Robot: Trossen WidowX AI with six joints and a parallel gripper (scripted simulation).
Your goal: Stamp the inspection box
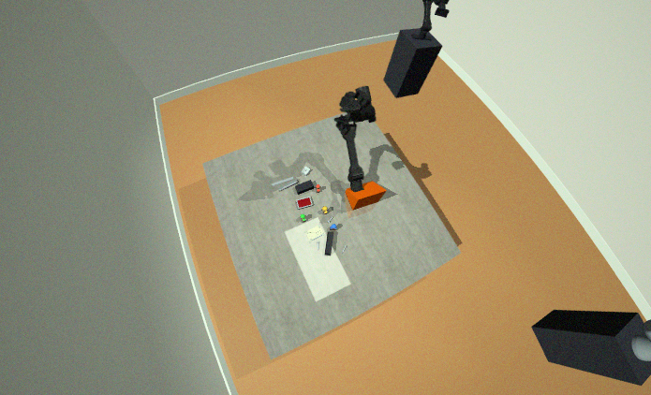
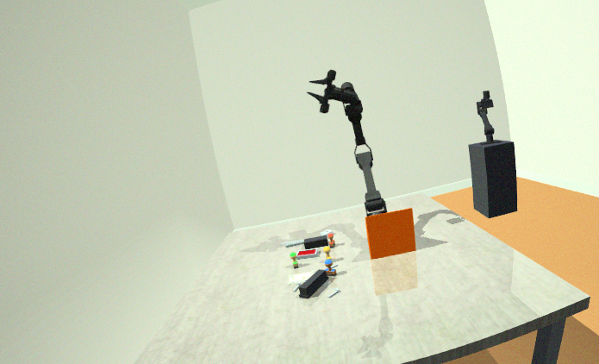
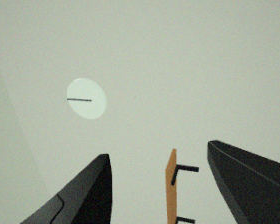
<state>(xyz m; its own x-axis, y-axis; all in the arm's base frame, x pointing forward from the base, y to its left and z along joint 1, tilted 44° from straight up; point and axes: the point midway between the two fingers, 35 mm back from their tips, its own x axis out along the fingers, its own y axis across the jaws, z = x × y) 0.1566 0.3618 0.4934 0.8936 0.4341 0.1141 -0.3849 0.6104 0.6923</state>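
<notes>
My gripper tip is 19 cm short of the green-knobbed stamp, 12 cm to the right of it and 69 cm above it. The rest, counted from my gripper tip: yellow stamp 5 cm ahead, 12 cm to the left, 69 cm below; red ink pad 15 cm ahead, 3 cm to the left, 71 cm below; red stamp 4 cm ahead, 3 cm to the right, 69 cm below.
</notes>
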